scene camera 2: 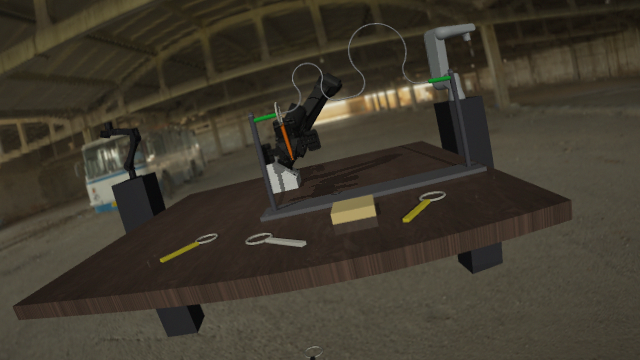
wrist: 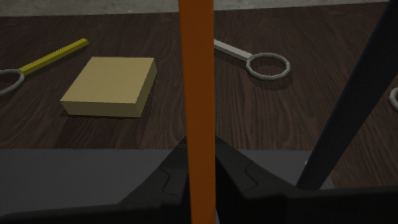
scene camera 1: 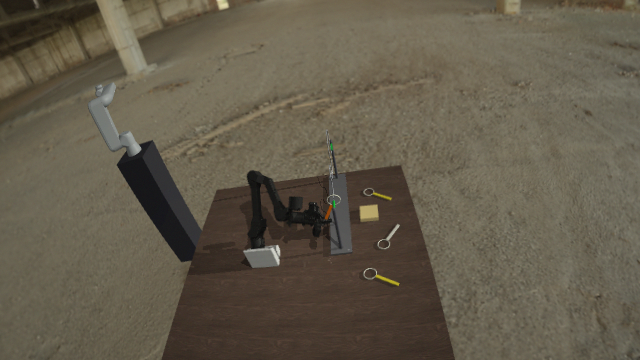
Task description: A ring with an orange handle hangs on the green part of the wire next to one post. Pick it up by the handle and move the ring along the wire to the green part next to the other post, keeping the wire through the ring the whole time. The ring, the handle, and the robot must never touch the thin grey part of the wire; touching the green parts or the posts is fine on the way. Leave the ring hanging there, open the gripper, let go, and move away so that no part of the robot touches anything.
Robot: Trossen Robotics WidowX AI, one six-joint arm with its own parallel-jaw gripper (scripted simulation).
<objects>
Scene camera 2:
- my gripper: 292, 160
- tan block: 359, 208
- grey base: 275, 212
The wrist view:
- my gripper: 200, 143
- tan block: 107, 86
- white-handled ring: 242, 55
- grey base: 44, 179
</objects>
